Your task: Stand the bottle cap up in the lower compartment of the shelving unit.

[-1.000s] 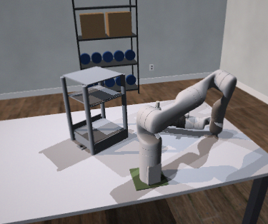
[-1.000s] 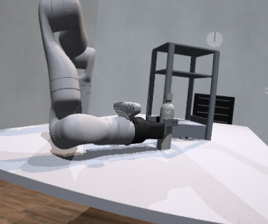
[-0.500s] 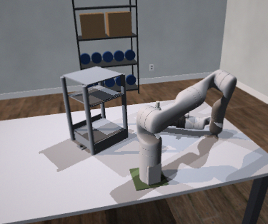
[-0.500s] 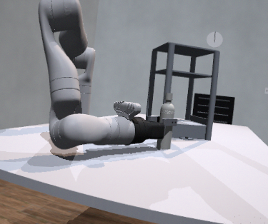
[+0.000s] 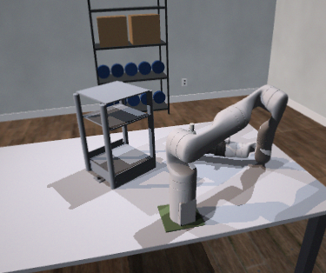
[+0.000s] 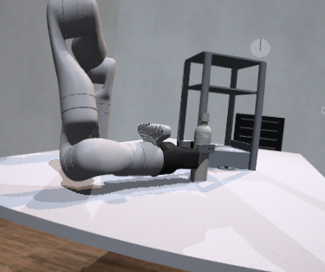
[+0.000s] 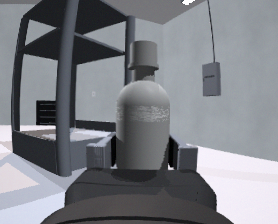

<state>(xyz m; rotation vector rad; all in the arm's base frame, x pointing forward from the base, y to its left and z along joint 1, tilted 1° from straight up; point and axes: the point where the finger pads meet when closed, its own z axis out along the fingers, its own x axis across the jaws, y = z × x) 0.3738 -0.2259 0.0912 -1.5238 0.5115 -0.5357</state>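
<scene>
Now: the grey bottle 30 mm above my hand. Round my hand: shelving unit 350 mm to the left, 100 mm above, 40 mm ahead.
</scene>
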